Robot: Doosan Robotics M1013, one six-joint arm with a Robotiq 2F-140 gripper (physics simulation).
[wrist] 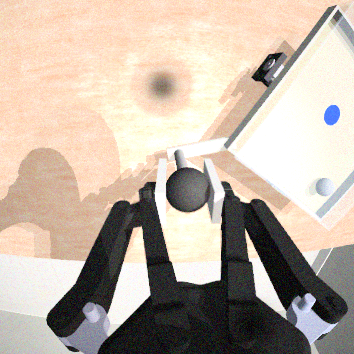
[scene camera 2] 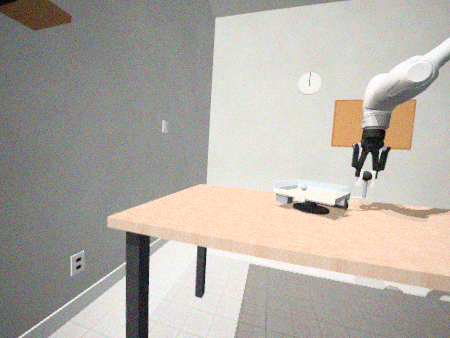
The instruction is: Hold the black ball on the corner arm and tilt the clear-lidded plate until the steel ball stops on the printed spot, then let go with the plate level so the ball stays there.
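My gripper (scene camera 2: pixel 367 175) (wrist: pixel 184 171) is shut on the black ball (scene camera 2: pixel 367 176) (wrist: pixel 187 190), which tops a short post on the white corner arm (wrist: pixel 202 147). The arm joins the near corner of the plate (scene camera 2: pixel 320 195) (wrist: pixel 280 145), a shallow white tray with a clear lid. In the wrist view the steel ball (scene camera 2: pixel 303 187) (wrist: pixel 324 187) is near the plate's lower right corner, close to the wall and apart from the printed blue spot (wrist: pixel 332 115). In the scene view the plate looks slightly tilted. The plate's right part is cut off in the wrist view.
The plate stands on a round black base (scene camera 2: pixel 311 208) on the wooden table (scene camera 2: pixel 200 215) (wrist: pixel 75 60). A small black block (wrist: pixel 269 69) is at the plate's outer side. The table's left edge and legs show in the scene view. A wall with a clock (scene camera 2: pixel 309 83) is behind.
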